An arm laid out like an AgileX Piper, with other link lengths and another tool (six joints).
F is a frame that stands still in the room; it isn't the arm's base.
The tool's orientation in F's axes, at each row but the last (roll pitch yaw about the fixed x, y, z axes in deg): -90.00, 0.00, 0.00; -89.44, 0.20, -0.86; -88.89, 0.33, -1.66; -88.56, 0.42, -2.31; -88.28, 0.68, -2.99; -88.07, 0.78, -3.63; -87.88, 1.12, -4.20; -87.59, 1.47, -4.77; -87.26, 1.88, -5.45; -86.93, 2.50, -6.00; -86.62, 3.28, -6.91
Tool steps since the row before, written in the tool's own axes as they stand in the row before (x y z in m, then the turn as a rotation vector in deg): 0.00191, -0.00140, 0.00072, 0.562, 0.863, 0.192; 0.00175, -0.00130, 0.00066, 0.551, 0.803, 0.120; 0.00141, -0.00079, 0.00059, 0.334, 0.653, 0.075; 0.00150, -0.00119, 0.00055, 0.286, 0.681, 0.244; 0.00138, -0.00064, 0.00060, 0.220, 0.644, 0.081; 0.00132, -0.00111, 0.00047, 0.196, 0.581, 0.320; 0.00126, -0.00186, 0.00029, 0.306, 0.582, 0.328; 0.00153, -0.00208, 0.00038, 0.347, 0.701, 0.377; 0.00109, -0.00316, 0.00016, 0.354, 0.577, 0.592; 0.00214, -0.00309, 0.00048, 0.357, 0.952, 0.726; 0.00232, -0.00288, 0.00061, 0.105, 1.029, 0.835
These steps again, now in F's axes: 0.00191, 0.00072, 0.00140, 0.562, 0.192, -0.863; 0.00176, 0.00062, 0.00130, 0.550, 0.120, -0.804; 0.00143, 0.00053, 0.00079, 0.333, 0.078, -0.653; 0.00153, 0.00046, 0.00119, 0.291, 0.249, -0.677; 0.00142, 0.00051, 0.00064, 0.217, 0.089, -0.644; 0.00136, 0.00035, 0.00111, 0.209, 0.327, -0.573; 0.00131, 0.00013, 0.00184, 0.320, 0.327, -0.575; 0.00160, 0.00016, 0.00205, 0.362, 0.377, -0.693; 0.00119, -0.00010, 0.00313, 0.393, 0.584, -0.559; 0.00229, 0.00007, 0.00301, 0.396, 0.739, -0.926; 0.00252, 0.00014, 0.00277, 0.156, 0.882, -0.982
